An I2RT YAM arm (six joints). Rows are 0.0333 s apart.
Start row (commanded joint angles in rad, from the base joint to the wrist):
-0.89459 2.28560 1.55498 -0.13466 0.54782 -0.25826
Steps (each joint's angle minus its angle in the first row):
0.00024 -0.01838 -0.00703 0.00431 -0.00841 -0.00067
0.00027 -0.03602 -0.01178 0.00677 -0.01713 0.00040
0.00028 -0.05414 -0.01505 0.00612 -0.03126 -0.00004
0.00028 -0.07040 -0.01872 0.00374 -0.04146 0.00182
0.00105 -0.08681 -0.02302 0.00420 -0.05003 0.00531
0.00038 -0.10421 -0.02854 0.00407 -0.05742 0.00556
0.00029 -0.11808 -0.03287 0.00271 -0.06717 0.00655
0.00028 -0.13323 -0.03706 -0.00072 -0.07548 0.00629
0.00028 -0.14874 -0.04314 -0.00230 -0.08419 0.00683
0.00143 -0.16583 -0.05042 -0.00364 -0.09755 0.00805
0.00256 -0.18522 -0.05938 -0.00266 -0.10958 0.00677
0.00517 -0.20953 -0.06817 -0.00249 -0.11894 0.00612
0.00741 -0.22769 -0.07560 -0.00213 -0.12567 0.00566
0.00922 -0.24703 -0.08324 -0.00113 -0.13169 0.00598
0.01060 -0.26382 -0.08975 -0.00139 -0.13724 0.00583
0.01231 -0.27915 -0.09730 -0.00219 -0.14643 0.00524
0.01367 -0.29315 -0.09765 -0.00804 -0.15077 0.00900
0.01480 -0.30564 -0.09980 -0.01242 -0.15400 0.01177
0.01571 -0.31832 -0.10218 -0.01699 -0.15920 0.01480
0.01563 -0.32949 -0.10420 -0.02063 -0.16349 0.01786
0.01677 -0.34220 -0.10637 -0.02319 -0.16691 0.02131
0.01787 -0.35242 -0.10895 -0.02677 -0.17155 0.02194
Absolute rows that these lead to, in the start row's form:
-0.89435 2.26722 1.54795 -0.13035 0.53941 -0.25893
-0.89432 2.24958 1.54320 -0.12789 0.53069 -0.25786
-0.89431 2.23146 1.53993 -0.12854 0.51656 -0.25830
-0.89431 2.21520 1.53626 -0.13092 0.50636 -0.25644
-0.89354 2.19879 1.53196 -0.13046 0.49779 -0.25295
-0.89421 2.18139 1.52644 -0.13059 0.49040 -0.25270
-0.89430 2.16752 1.52211 -0.13195 0.48065 -0.25171
-0.89431 2.15237 1.51792 -0.13538 0.47234 -0.25197
-0.89431 2.13686 1.51184 -0.13696 0.46363 -0.25143
-0.89316 2.11977 1.50456 -0.13830 0.45027 -0.25021
-0.89203 2.10038 1.49560 -0.13732 0.43824 -0.25149
-0.88942 2.07607 1.48681 -0.13715 0.42888 -0.25214
-0.88718 2.05791 1.47938 -0.13679 0.42215 -0.25260
-0.88537 2.03857 1.47174 -0.13579 0.41613 -0.25228
-0.88399 2.02178 1.46523 -0.13605 0.41058 -0.25243
-0.88228 2.00645 1.45768 -0.13685 0.40139 -0.25302
-0.88092 1.99245 1.45733 -0.14270 0.39705 -0.24926
-0.87979 1.97996 1.45518 -0.14708 0.39382 -0.24649
-0.87888 1.96728 1.45280 -0.15165 0.38862 -0.24346
-0.87896 1.95611 1.45078 -0.15529 0.38433 -0.24040
-0.87782 1.94340 1.44861 -0.15785 0.38091 -0.23695
-0.87672 1.93318 1.44603 -0.16143 0.37627 -0.23632

